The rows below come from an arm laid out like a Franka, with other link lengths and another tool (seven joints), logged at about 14 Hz.
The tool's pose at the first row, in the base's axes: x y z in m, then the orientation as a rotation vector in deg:
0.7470, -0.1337, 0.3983, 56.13, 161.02, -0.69
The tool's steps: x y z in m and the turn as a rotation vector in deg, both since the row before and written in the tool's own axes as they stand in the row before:
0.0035, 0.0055, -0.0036, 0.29, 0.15, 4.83
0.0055, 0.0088, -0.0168, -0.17, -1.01, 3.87
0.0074, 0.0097, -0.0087, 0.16, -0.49, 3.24
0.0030, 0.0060, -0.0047, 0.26, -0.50, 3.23
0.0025, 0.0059, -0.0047, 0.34, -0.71, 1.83
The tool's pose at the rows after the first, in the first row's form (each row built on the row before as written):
0.7472, -0.1270, 0.4016, 62.97, 158.71, -0.43
0.7468, -0.1158, 0.4178, 67.91, 155.56, -0.28
0.7475, -0.1032, 0.4258, 72.16, 153.21, -0.36
0.7494, -0.0967, 0.4304, 76.35, 150.78, -0.58
0.7519, -0.0908, 0.4351, 78.60, 149.07, -1.24

